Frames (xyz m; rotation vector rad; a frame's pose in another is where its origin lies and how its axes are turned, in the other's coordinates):
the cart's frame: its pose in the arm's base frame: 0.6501 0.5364 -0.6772 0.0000 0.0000 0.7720
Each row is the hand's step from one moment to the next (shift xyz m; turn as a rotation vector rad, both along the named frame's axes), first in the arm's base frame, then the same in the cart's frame.
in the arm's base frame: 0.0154 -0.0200 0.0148 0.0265 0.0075 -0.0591
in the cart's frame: -0.0029 -0.0251 0.0148 0.0242 -0.0131 -0.0591
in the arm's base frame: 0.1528 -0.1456 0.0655 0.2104 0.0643 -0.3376
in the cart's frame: 0.0079 -0.2109 0.0655 0.1956 -0.1007 -0.3376
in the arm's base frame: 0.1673 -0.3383 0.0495 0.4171 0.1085 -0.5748
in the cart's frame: -0.1161 -0.3591 0.0495 0.3745 -0.2132 -0.5748
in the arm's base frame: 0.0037 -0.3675 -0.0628 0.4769 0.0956 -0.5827
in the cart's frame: -0.2537 -0.2659 -0.0628 0.4084 -0.2642 -0.5827
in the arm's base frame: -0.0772 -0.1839 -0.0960 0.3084 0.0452 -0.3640
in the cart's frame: -0.1836 -0.0779 -0.0960 0.2525 -0.1827 -0.3640
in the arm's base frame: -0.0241 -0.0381 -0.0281 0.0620 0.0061 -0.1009
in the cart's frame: -0.0438 -0.0105 -0.0281 0.0487 -0.0389 -0.1009
